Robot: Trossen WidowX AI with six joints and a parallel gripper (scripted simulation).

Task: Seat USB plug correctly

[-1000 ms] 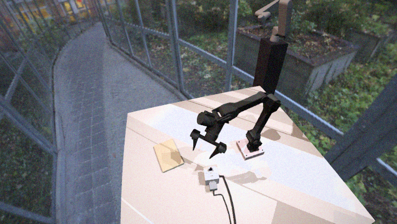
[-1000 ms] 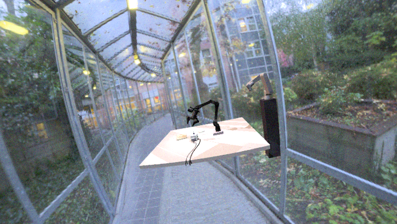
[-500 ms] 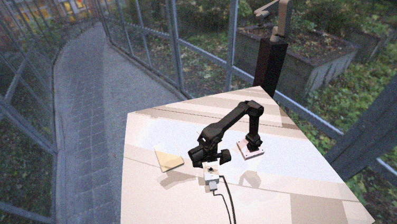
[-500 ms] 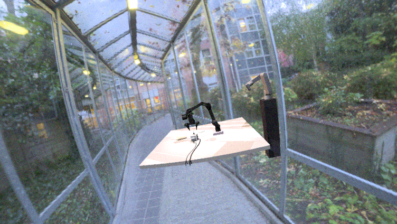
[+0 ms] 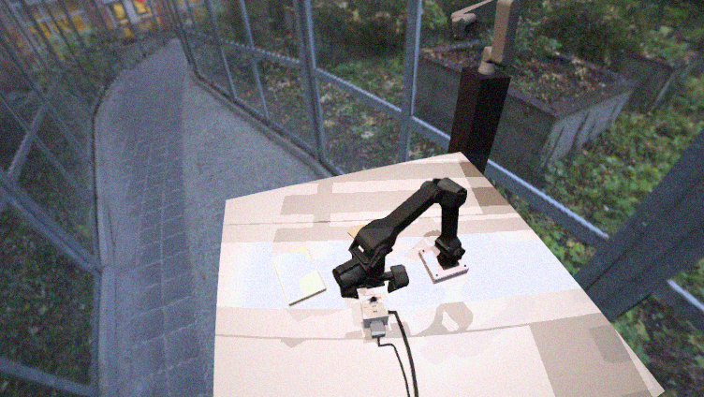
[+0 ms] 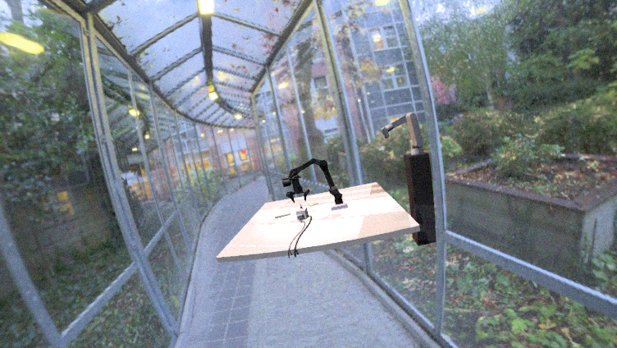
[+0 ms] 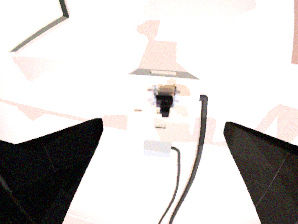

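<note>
My gripper tip is now 40 mm above the usb plug. Round my gripper tip: flat tan pad: 230 mm ahead, 210 mm to the right, 120 mm below.
</note>
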